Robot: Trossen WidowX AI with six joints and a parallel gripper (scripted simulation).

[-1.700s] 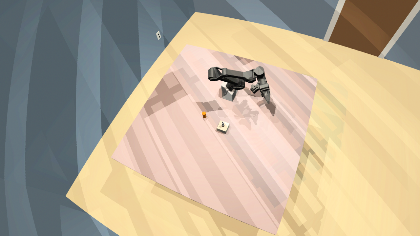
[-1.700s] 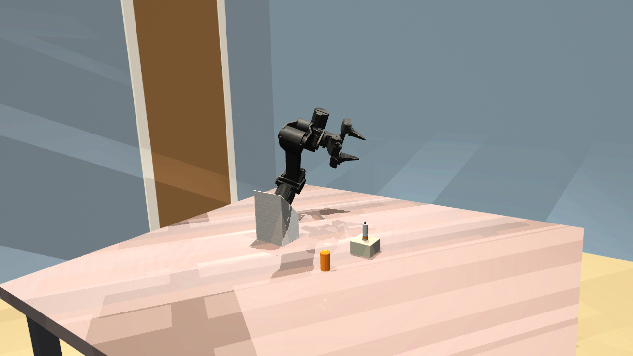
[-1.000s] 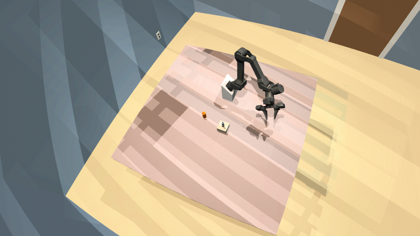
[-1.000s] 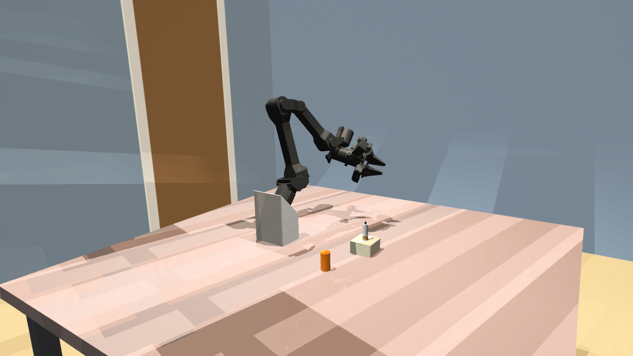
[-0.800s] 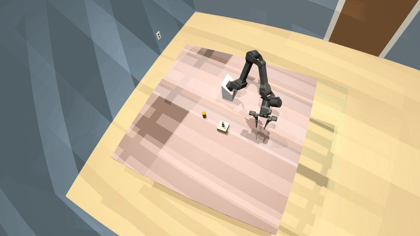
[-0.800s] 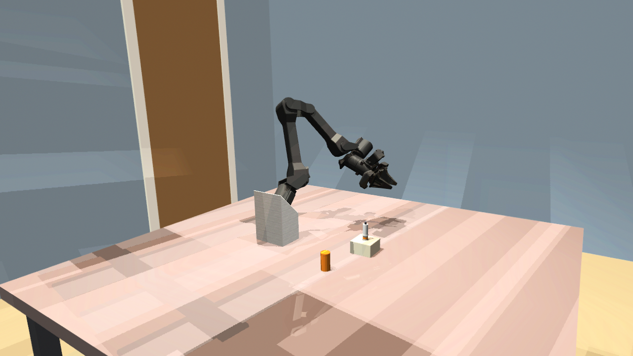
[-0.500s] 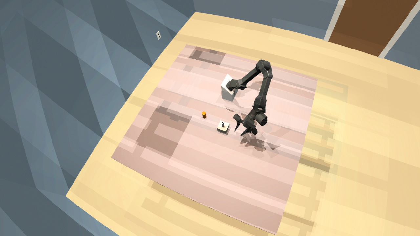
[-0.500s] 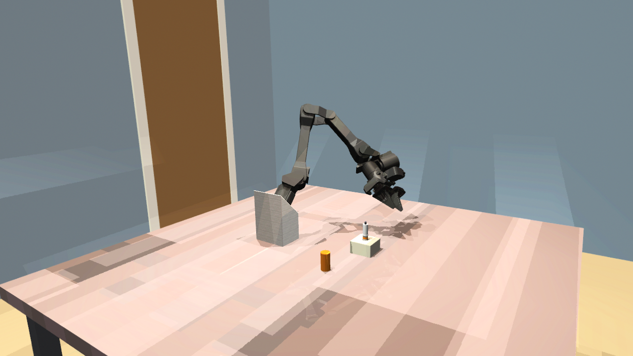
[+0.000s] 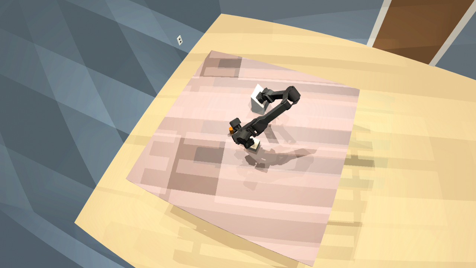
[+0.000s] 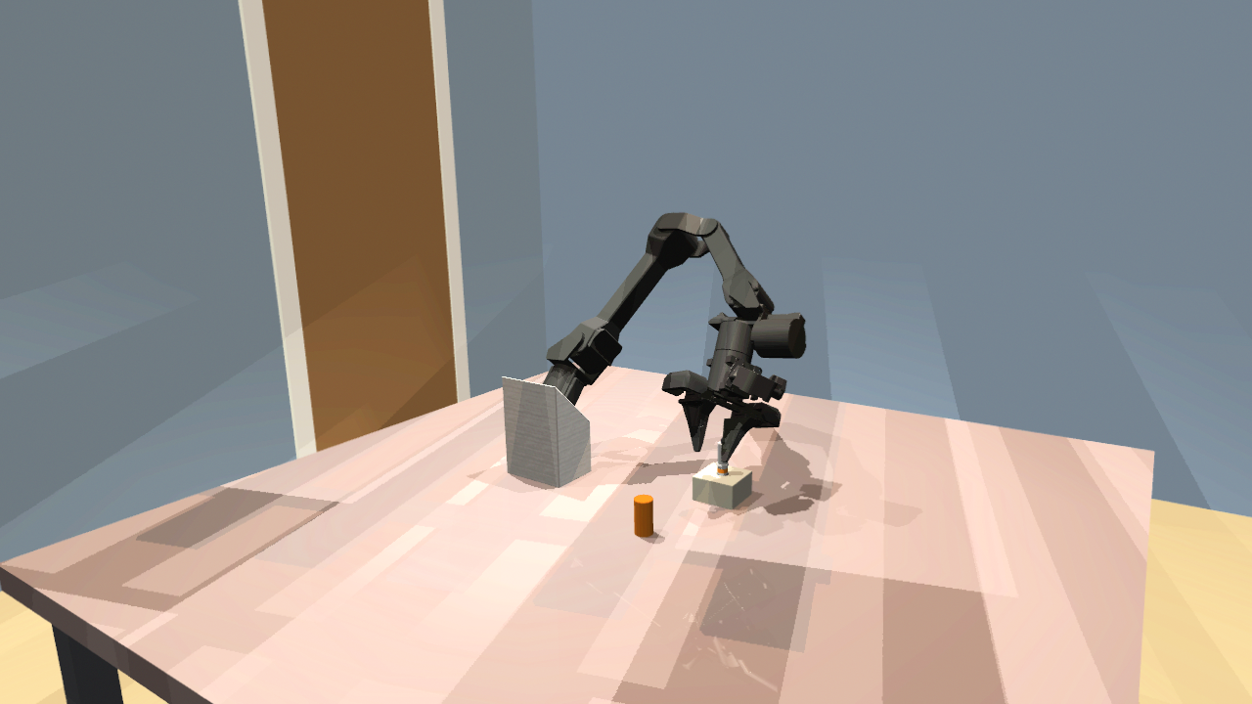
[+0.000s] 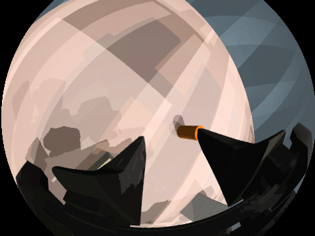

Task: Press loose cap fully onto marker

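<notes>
Now: gripper tip 60 mm past the orange cap, 80 mm to the left of it and 80 mm above it. Round my gripper tip: cream holder block 40 mm behind, 90 mm to the left, 90 mm below.
</notes>
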